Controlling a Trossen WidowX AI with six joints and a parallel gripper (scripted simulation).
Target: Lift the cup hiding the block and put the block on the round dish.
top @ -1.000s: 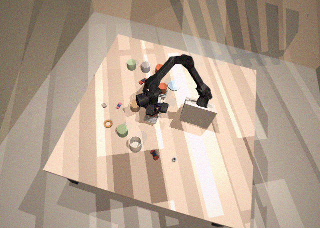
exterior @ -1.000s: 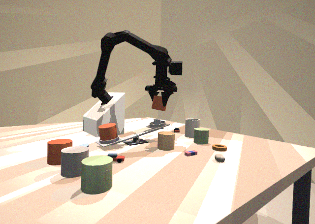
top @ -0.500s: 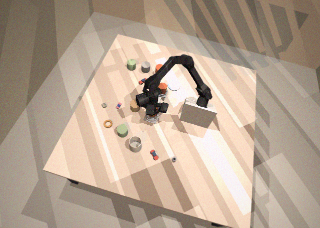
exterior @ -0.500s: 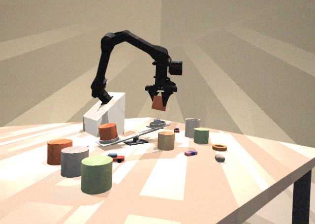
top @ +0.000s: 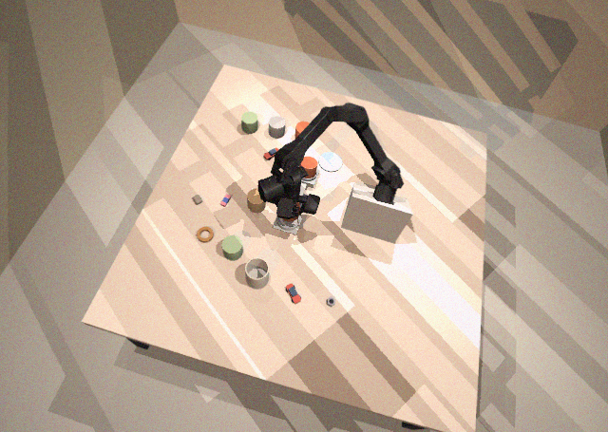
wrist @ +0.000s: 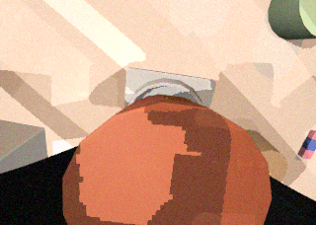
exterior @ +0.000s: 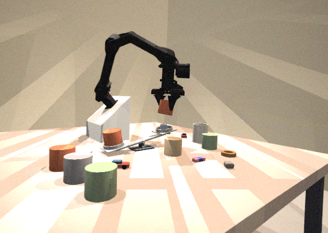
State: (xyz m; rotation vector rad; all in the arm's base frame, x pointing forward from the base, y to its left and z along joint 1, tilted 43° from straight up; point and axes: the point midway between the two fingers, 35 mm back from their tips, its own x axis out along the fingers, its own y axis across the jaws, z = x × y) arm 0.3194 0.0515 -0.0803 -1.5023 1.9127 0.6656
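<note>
My gripper tip is 80 mm above the grey block and 10 mm to the left of it. The rest, counted from my gripper tip: small balance 130 mm to the right, 130 mm below, 20 mm behind; tan cylinder 130 mm below, 120 mm ahead, 100 mm to the right; ring 290 mm ahead, 160 mm below, 60 mm to the left.
</note>
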